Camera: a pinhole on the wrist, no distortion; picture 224 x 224 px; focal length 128.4 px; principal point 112.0 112.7 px. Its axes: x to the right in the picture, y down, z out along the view. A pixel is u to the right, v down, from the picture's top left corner.
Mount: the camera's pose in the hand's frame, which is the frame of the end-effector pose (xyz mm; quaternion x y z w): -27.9 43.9 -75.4 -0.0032 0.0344 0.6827 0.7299
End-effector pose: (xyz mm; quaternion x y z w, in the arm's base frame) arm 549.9 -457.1 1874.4 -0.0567 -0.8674 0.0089 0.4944
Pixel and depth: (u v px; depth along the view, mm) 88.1 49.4 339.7
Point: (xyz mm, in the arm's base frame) 249.7 -443.3 1871.4
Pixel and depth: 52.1 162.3 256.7
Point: 442.6 -517.6 1675.3
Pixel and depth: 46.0 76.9 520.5
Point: 81.0 -629.8 1763.4
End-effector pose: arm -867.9 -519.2 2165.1 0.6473 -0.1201 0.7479 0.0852
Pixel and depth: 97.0 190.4 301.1
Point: -626.7 -616.8 1998.0
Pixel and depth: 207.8 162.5 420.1
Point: -639.7 -983.7 2033.7
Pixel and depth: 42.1 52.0 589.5
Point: -339.5 -423.8 2505.5
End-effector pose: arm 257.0 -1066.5 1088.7 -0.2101 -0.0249 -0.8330 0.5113
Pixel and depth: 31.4 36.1 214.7
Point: 187.6 -1073.3 1269.9
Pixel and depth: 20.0 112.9 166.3
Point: 242.4 -986.3 1177.9
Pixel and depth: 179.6 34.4 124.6
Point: 343.5 -1157.0 1129.6
